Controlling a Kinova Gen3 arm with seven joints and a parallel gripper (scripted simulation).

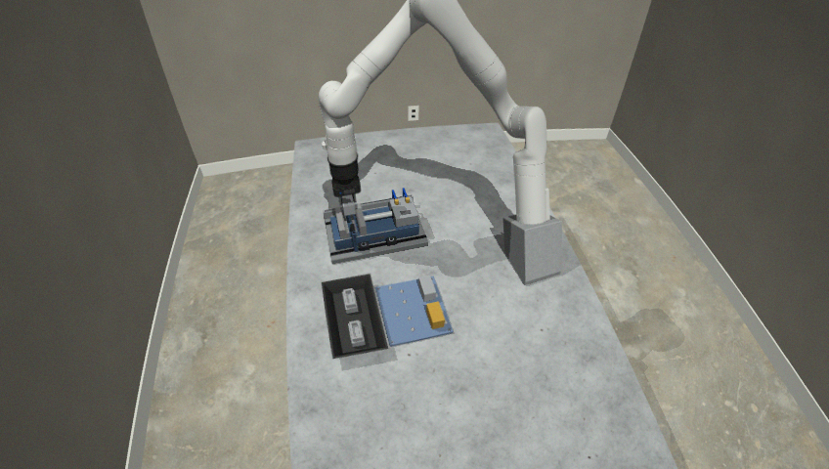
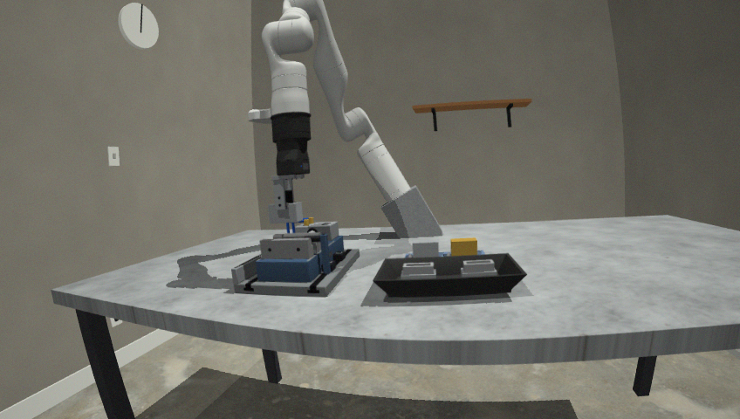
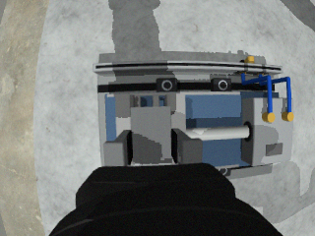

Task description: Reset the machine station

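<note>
My gripper is now 7 cm past the vise and 13 cm above it. The rest, counted from my hand: yellow brass blank: 20 cm behind, 34 cm to the left, 14 cm below.
</note>
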